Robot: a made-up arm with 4 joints.
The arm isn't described. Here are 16 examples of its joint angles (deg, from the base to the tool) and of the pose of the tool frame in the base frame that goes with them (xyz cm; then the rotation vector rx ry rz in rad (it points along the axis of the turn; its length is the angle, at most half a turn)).
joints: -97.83 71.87 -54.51 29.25
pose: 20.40 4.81 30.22 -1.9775 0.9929 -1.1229
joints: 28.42 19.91 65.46 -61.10
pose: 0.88 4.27 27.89 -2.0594 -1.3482 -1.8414
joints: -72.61 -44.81 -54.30 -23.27
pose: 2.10 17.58 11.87 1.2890 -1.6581 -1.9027
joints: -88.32 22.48 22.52 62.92
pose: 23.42 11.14 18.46 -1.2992 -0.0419 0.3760
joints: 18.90 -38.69 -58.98 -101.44
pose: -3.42 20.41 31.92 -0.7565 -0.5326 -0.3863
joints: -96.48 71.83 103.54 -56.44
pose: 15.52 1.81 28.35 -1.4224 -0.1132 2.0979
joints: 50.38 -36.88 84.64 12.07
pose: -2.92 16.93 39.75 2.0127 1.8522 -0.1488
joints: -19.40 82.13 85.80 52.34
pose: 18.74 5.29 25.85 -0.8401 0.2942 0.7330
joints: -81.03 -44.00 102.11 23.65
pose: 8.06 17.50 9.45 1.1183 0.3911 1.4261
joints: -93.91 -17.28 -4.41 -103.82
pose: 16.14 15.17 17.34 0.0056 -1.7481 -1.8568
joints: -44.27 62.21 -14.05 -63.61
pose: 13.43 8.04 23.37 -0.7115 2.6358 1.0083
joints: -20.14 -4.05 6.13 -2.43
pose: -1.28 10.98 16.97 -0.1395 1.9307 2.1562
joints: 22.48 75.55 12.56 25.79
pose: 10.94 3.74 21.68 -1.6246 1.7759 1.5084
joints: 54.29 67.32 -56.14 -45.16
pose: 4.46 5.40 27.20 0.5511 -1.4890 -0.3072
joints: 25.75 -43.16 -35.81 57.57
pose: -9.37 19.36 34.53 0.0852 1.6931 2.4308
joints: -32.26 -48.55 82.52 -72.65
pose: -5.99 11.02 18.53 -2.3122 0.2998 -2.0330
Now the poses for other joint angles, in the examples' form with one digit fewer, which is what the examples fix.
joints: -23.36 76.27 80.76 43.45
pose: 17.8 5.2 24.6 -0.837 0.396 0.855
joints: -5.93 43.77 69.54 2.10
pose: 7.4 5.0 19.9 -0.005 1.312 1.603
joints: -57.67 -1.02 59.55 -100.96
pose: 11.1 5.8 14.9 -0.740 -0.565 -2.443
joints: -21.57 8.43 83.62 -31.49
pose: 2.2 6.4 17.9 1.055 0.844 2.004
